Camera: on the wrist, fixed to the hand. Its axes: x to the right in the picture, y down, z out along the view.
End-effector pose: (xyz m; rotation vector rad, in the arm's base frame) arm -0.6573 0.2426 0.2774 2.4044 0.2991 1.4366
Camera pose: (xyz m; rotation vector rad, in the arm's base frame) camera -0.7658 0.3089 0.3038 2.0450 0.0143 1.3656
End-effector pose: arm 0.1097 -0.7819 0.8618 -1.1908 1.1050 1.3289
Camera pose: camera 0.1727 -0.8954 0.8566 -1.5148 0.8561 1.5874
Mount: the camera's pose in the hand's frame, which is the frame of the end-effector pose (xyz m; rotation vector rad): -0.0072 -0.0529 -0.1184 -0.4176 0.0246 -0.0127
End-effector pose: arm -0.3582 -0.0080 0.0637 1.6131 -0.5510 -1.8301
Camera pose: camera -0.2511 0.0460 0.0138 1.3538 -0.1318 -1.7871
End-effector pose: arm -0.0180 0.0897 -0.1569 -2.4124 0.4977 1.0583
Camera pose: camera 0.0734 0.0708 -0.0666 -2.7853 0.2889 1.2280
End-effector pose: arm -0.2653 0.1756 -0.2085 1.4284 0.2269 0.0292
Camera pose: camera -0.2990 0.2825 -0.2742 1.0112 0.2346 0.0792
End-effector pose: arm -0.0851 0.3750 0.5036 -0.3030 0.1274 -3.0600
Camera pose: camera -0.1045 0.4371 0.3912 -0.2852 0.7715 -3.0234
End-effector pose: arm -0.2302 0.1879 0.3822 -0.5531 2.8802 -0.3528
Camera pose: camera -0.2324 0.1661 0.5102 -0.6324 2.9842 0.2513
